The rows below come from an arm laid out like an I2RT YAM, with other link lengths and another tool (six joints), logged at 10 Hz.
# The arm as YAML. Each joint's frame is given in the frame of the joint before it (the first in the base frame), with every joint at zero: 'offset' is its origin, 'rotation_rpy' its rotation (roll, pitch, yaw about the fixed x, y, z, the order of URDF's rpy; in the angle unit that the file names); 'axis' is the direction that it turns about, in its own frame. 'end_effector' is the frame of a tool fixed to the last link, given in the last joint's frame.
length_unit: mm
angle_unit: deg
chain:
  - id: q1
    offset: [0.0, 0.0, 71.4]
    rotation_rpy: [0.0, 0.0, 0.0]
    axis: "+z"
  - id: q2
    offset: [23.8, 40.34, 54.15]
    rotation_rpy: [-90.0, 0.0, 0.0]
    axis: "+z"
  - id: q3
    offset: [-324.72, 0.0, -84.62]
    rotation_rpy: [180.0, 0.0, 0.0]
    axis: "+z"
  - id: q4
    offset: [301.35, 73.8, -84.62]
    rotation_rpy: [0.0, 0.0, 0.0]
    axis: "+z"
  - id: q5
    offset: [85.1, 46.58, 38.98]
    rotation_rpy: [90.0, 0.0, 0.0]
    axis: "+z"
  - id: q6
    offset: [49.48, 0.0, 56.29]
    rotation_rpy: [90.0, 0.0, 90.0]
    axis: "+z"
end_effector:
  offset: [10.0, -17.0, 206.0]
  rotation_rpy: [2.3, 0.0, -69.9]
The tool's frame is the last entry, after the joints.
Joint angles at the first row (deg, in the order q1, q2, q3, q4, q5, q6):
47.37 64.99 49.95 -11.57 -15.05 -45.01
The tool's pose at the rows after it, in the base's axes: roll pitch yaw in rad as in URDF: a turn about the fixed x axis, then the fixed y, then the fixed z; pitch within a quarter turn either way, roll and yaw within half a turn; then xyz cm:
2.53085 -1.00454 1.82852 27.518 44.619 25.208
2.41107 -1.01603 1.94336 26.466 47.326 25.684
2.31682 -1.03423 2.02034 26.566 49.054 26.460
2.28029 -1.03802 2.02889 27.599 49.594 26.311
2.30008 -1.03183 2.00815 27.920 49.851 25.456
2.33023 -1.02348 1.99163 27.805 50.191 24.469
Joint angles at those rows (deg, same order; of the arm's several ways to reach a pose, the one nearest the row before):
53.69 68.80 47.77 -4.51 -8.14 -45.04
58.24 71.11 46.96 1.89 -3.99 -45.08
60.09 73.36 46.94 7.05 -1.78 -45.08
60.07 75.24 46.92 9.95 -0.43 -45.06
59.96 76.47 46.92 10.50 -0.34 -44.99
60.01 77.54 46.92 10.57 -0.84 -45.04

